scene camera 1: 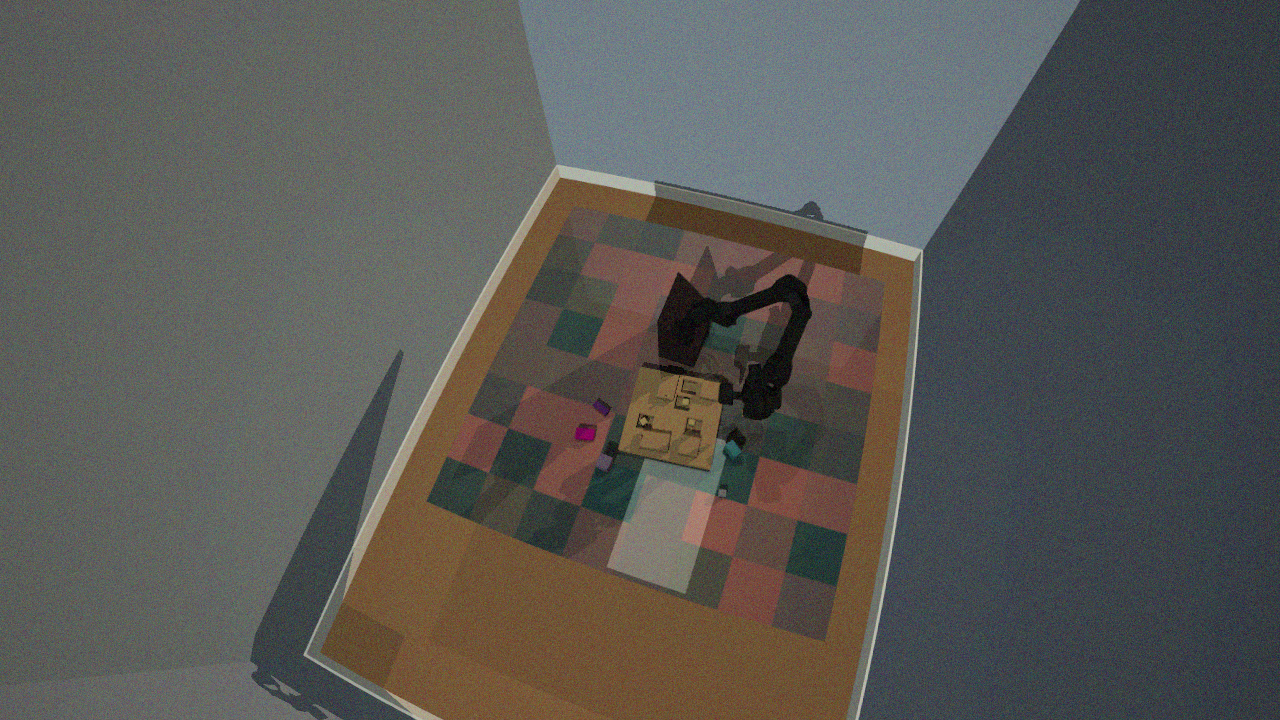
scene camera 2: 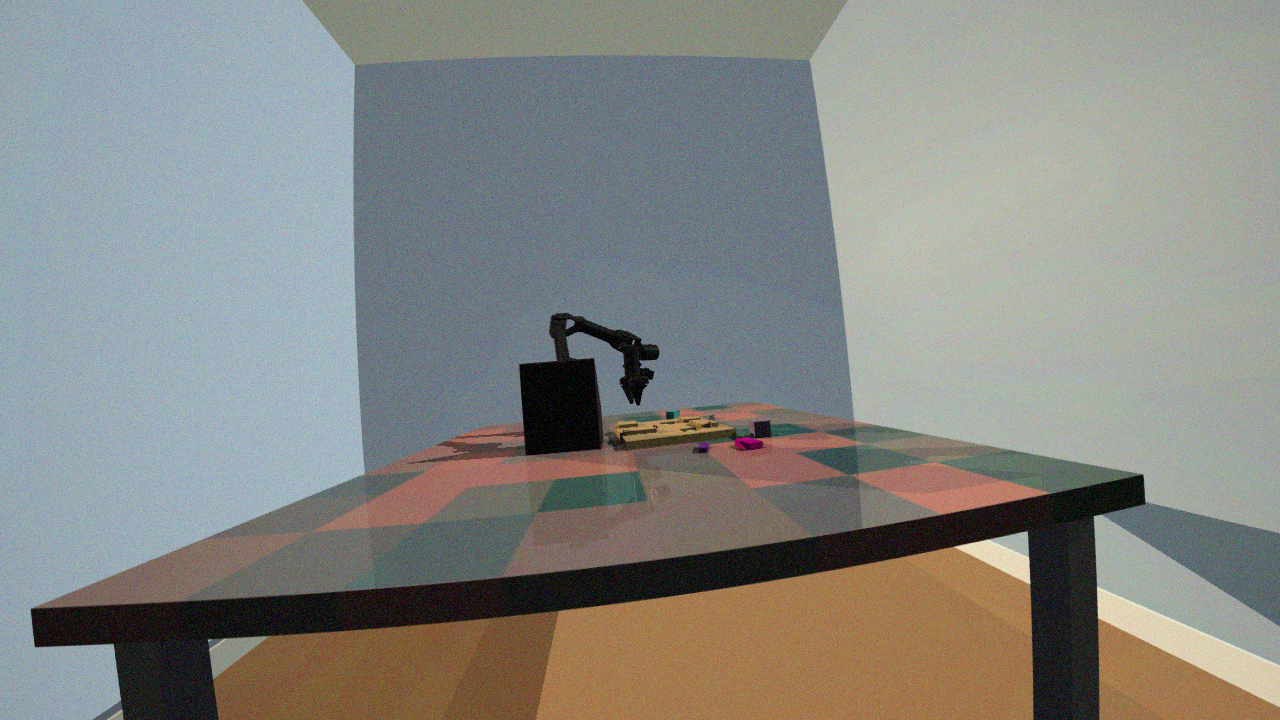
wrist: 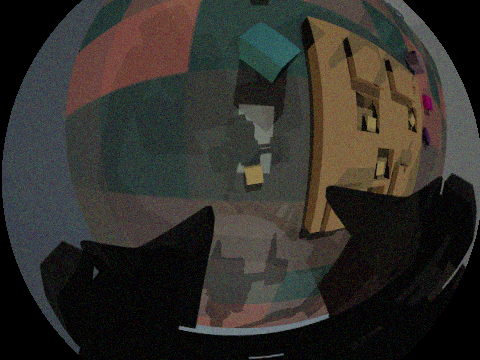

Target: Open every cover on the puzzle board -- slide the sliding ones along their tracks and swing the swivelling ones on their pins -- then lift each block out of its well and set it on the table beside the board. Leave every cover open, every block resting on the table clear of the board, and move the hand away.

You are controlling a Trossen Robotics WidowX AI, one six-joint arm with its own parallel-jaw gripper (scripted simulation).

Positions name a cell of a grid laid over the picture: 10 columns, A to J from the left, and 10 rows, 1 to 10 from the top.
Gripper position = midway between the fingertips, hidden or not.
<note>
My gripper (scene camera 2: E6) is open and holds nothing. Also in view: a teal block (wrist: F2) and a tan puzzle board (scene camera 1: F6).
My gripper also shows in the wrist view (wrist: F6). The tan puzzle board also shows in scene camera 2 (scene camera 2: F7) and in the wrist view (wrist: H5).
</note>
